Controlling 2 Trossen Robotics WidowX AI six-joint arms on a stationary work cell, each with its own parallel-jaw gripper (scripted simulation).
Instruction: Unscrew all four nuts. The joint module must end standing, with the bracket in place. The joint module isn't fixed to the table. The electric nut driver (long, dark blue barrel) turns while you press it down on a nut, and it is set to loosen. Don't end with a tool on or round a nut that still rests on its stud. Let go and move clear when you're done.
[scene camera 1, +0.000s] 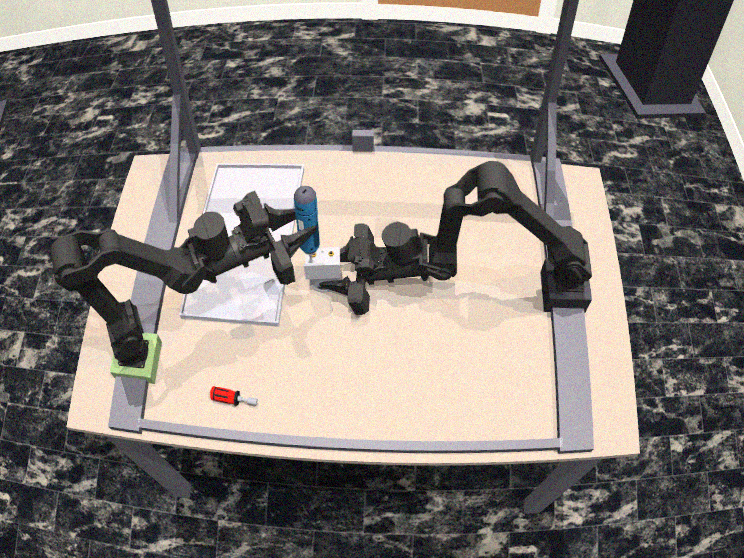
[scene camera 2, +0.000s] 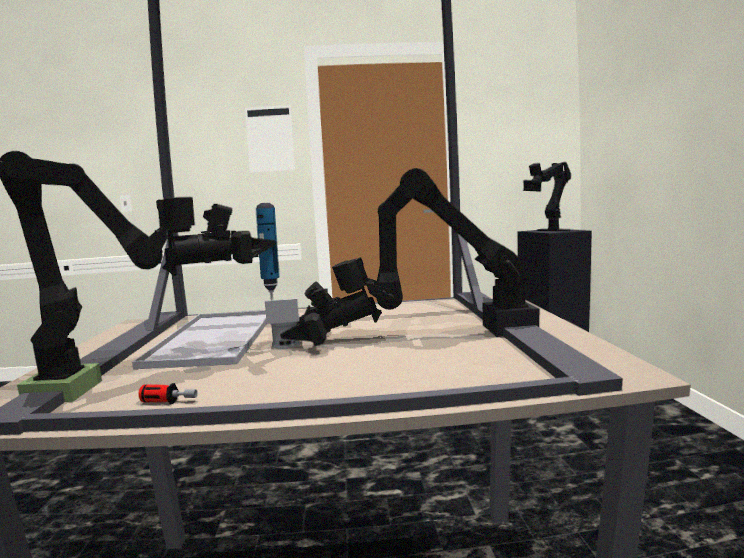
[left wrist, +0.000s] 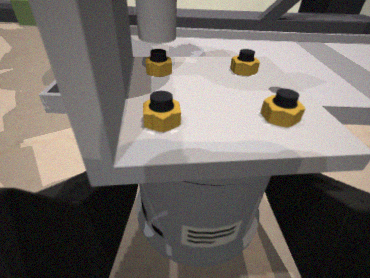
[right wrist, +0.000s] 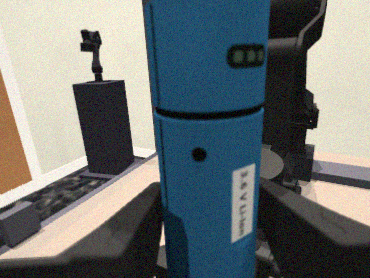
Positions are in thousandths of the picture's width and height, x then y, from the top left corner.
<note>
In view: my left gripper (scene camera 1: 432, 488), my right gripper (scene camera 1: 419, 392), a blue electric nut driver (scene camera 2: 357, 381) and a grey bracket (scene camera 1: 444, 481).
The blue electric nut driver also shows in the right wrist view (right wrist: 564, 261). The grey bracket is seen too in scene camera 2 (scene camera 2: 385, 556) and in the left wrist view (left wrist: 604, 484). My left gripper is seen too in scene camera 2 (scene camera 2: 380, 596) and in the left wrist view (left wrist: 542, 577). The right wrist view misses the grey bracket: it is out of frame.
</note>
